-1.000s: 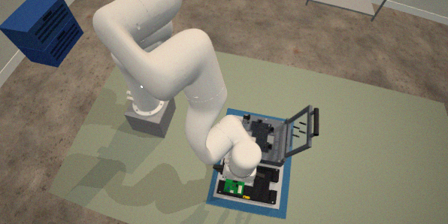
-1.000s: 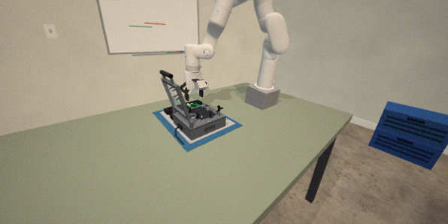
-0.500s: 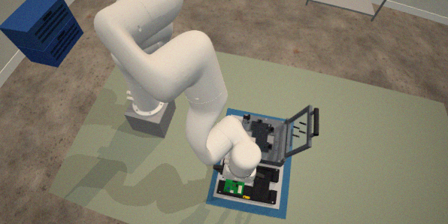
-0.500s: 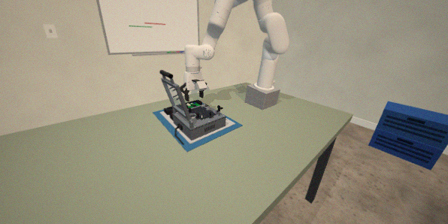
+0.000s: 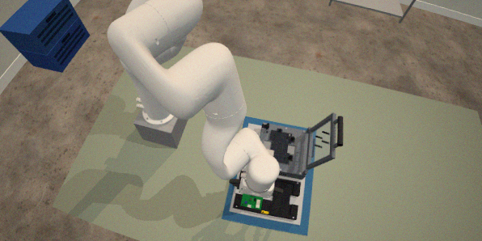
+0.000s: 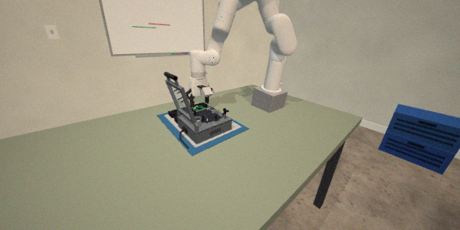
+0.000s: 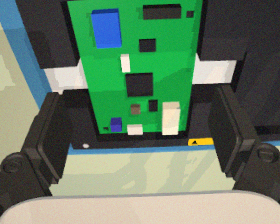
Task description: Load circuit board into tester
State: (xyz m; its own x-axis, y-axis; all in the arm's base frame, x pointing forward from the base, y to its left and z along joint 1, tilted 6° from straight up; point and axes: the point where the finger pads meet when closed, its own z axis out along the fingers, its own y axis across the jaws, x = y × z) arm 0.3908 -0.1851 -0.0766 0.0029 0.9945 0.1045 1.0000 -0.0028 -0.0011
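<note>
The green circuit board is 4 cm below my hand. Also, from my hand: tester lid (18 cm ahead, 17 cm to the left, 13 cm above); latch hook (23 cm to the left, 3 cm above).
</note>
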